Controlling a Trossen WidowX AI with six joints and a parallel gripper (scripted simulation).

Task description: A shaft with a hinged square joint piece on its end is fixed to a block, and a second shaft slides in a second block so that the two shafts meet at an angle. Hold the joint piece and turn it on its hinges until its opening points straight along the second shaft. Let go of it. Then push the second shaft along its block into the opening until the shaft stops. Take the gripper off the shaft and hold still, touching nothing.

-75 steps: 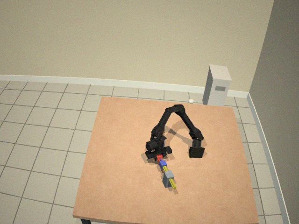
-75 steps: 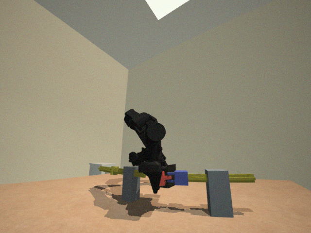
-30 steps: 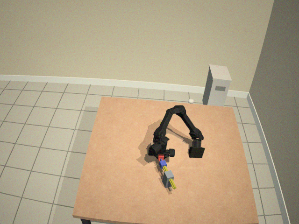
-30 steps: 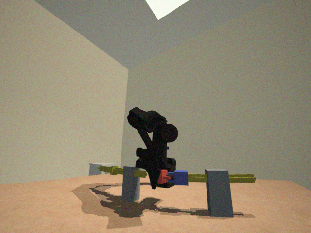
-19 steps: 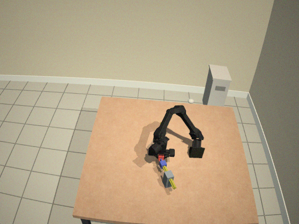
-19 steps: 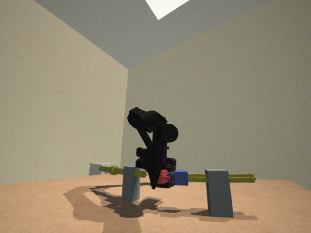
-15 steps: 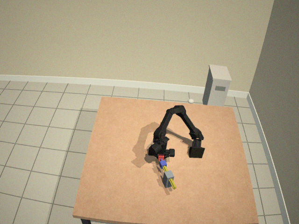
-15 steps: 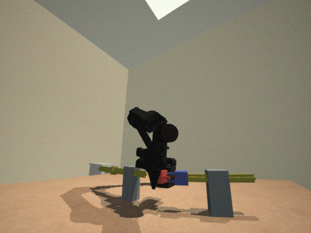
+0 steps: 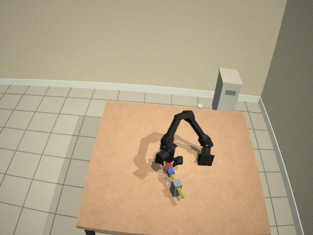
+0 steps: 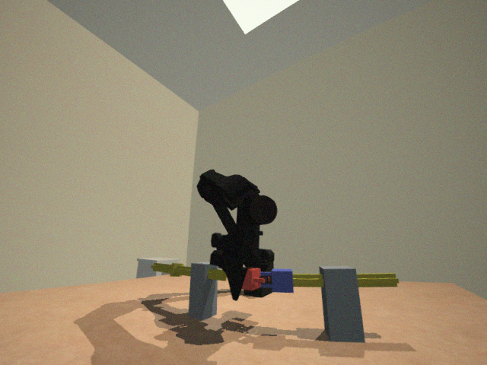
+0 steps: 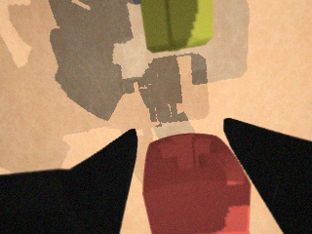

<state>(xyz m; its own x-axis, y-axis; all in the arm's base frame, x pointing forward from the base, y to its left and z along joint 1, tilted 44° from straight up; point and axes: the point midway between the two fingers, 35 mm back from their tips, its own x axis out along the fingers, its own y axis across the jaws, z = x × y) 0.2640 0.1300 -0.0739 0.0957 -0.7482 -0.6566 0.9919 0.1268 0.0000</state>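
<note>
Now: the red joint piece 20 mm to the left of my gripper tip and 40 mm above it.
</note>
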